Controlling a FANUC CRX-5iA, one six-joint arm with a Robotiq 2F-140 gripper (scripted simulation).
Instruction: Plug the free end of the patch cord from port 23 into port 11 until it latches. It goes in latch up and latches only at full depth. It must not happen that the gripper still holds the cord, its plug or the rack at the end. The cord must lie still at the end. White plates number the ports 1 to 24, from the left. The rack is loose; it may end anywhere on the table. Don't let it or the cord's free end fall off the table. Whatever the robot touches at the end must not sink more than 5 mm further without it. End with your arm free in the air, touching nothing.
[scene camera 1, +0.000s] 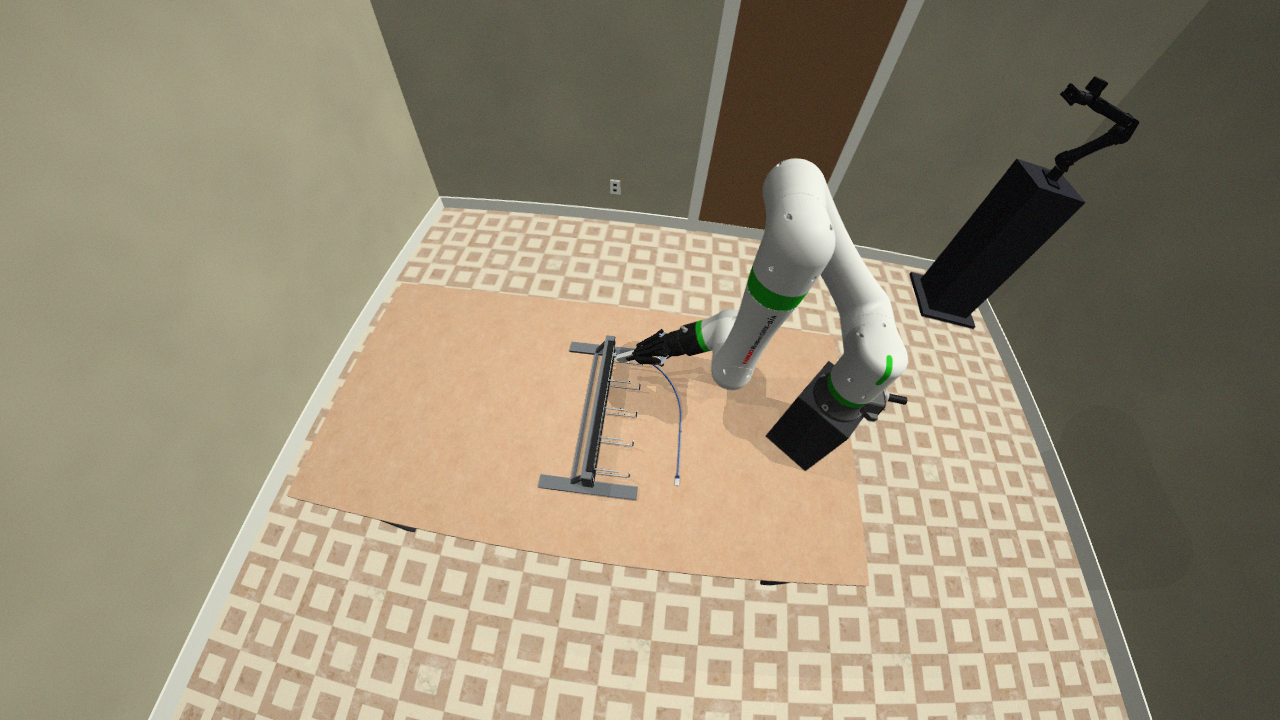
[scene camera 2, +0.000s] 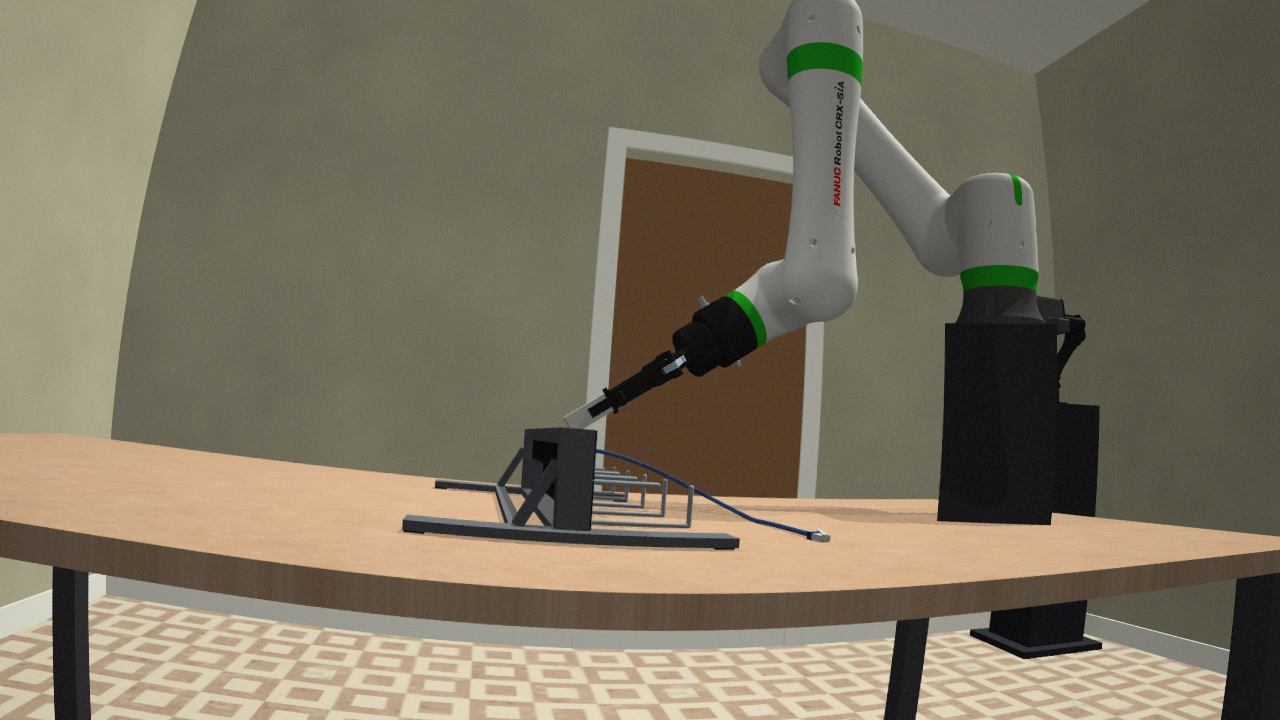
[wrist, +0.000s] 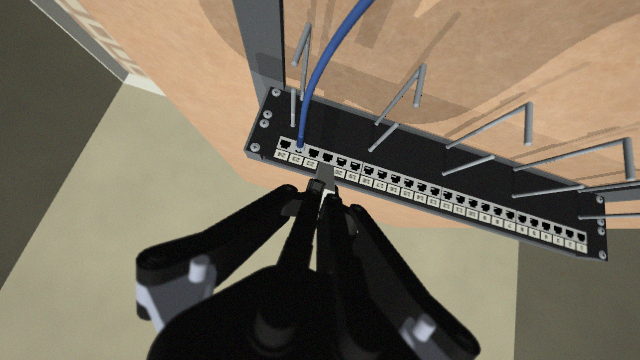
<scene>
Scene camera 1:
gripper: 618, 359
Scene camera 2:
gripper: 568, 426
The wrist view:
gripper: 322, 175
</scene>
